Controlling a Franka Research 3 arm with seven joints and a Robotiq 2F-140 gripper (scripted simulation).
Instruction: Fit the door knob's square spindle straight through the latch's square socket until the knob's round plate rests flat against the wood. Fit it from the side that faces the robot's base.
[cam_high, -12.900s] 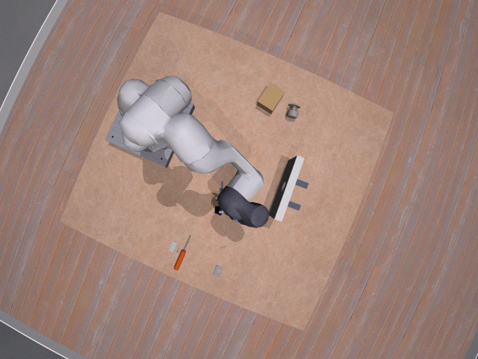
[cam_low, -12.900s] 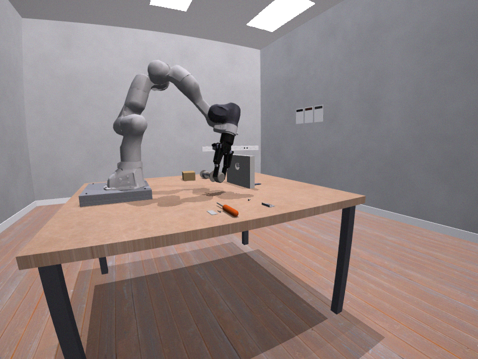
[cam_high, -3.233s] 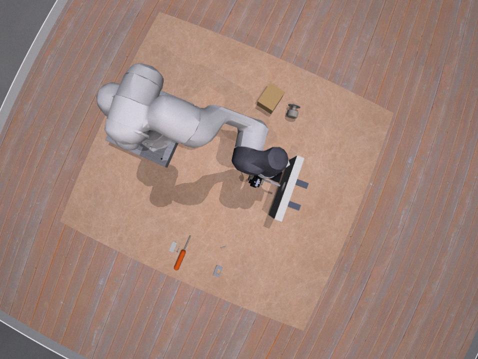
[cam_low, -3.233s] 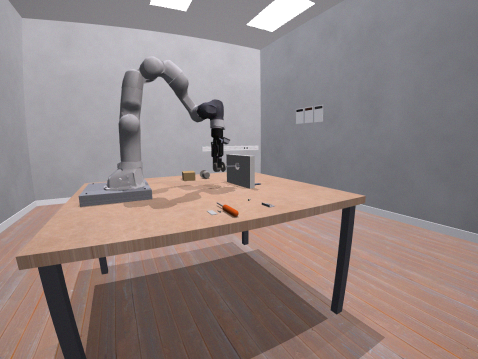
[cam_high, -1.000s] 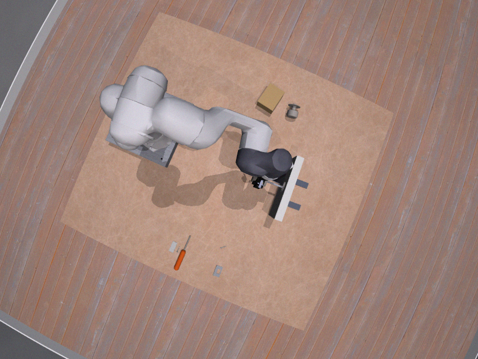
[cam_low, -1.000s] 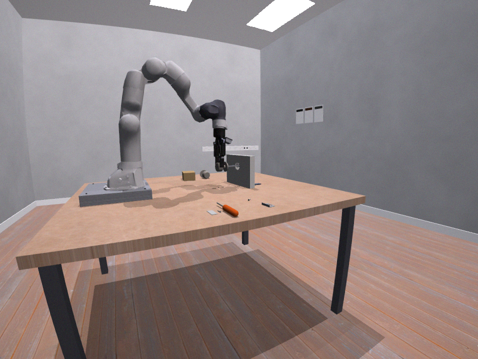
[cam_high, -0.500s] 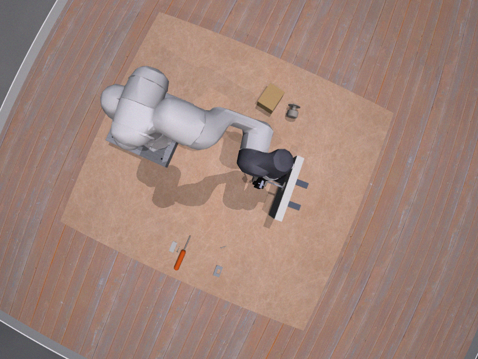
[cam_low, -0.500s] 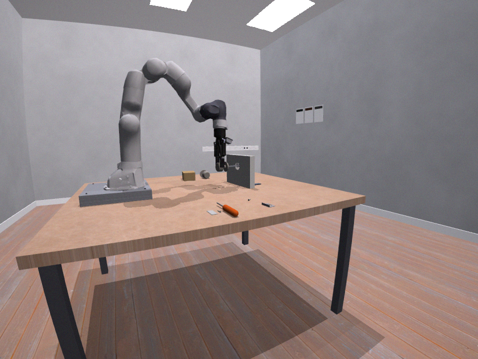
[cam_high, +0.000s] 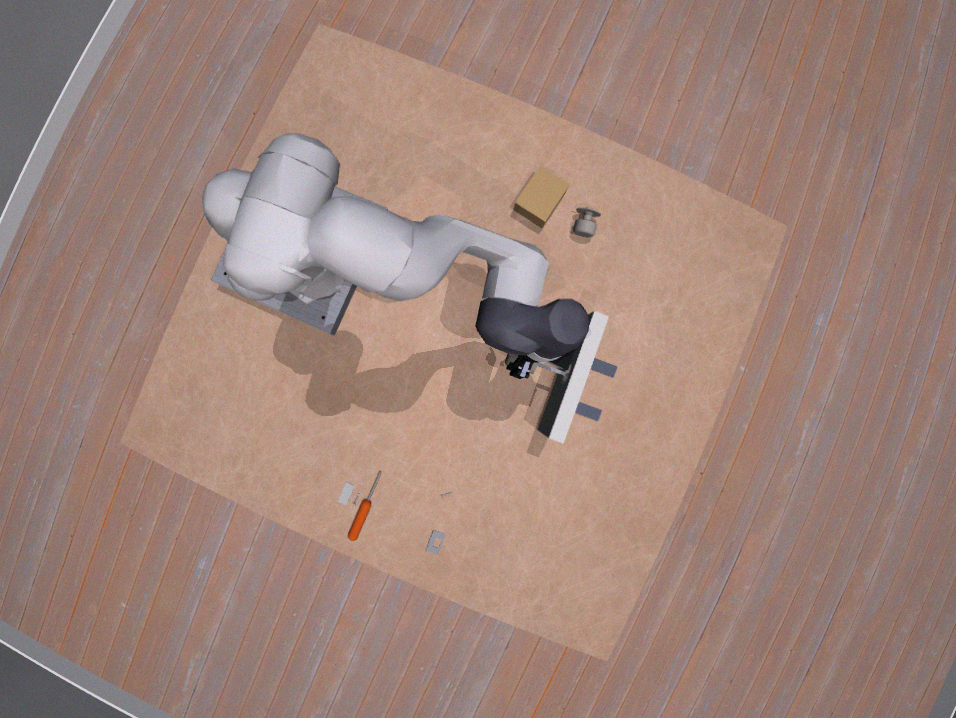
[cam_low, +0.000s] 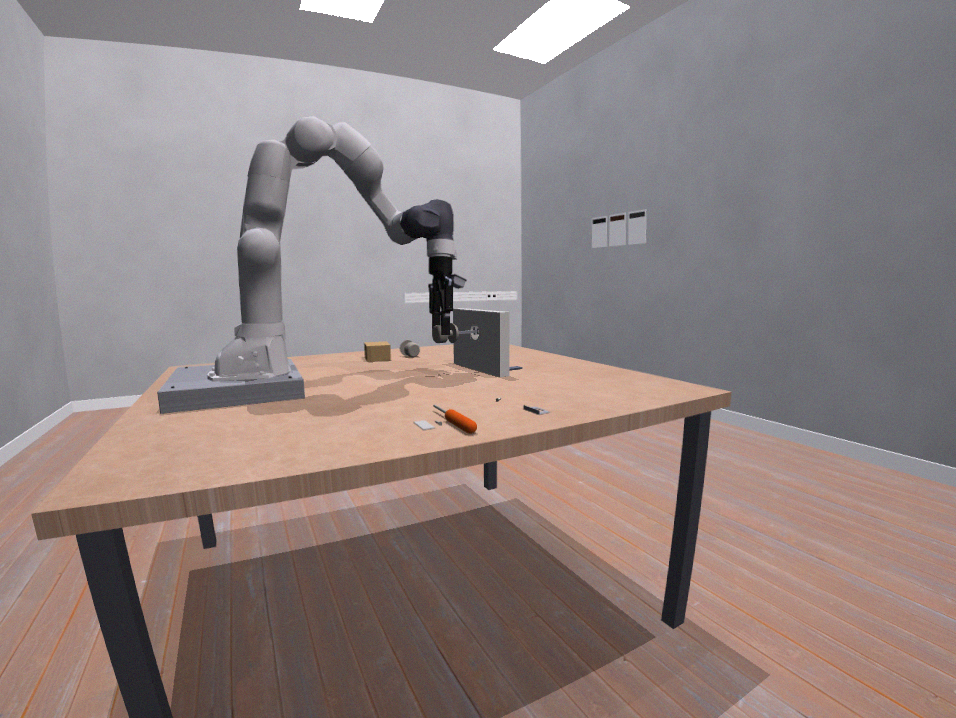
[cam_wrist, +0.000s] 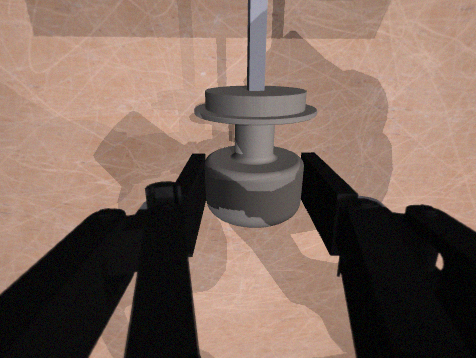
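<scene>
The wood slab is 140 mm ahead of my hand, 40 mm below it and 10 mm to the left of it.
</scene>
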